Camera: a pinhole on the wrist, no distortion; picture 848 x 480 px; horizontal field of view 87.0 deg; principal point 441.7 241.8 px. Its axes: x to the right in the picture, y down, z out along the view. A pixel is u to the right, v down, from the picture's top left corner.
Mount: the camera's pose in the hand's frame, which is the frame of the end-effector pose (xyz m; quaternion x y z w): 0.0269 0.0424 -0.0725 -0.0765 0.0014 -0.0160 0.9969
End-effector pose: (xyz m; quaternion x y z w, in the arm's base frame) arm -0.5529 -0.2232 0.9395 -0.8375 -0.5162 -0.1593 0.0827
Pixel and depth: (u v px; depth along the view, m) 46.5 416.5 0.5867
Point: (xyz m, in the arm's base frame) -0.3334 -0.6537 0.3376
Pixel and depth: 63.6 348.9 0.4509
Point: -0.4283 -0.5118 0.4889
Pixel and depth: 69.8 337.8 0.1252
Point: -0.4944 -0.3139 0.8711
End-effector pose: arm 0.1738 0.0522 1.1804 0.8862 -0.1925 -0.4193 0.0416
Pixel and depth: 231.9 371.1 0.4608
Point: -0.2834 -0.0791 1.1385
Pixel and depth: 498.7 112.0 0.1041
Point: 0.1615 0.0145 1.1355
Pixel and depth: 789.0 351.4 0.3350
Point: 0.1035 -0.1893 0.8489
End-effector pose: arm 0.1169 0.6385 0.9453 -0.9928 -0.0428 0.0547 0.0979
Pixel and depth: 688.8 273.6 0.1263
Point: 0.2127 0.5908 0.8723
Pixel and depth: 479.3 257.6 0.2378
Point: 0.1524 0.5894 0.7661
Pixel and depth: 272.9 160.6 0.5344
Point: -0.1091 0.6773 0.4973
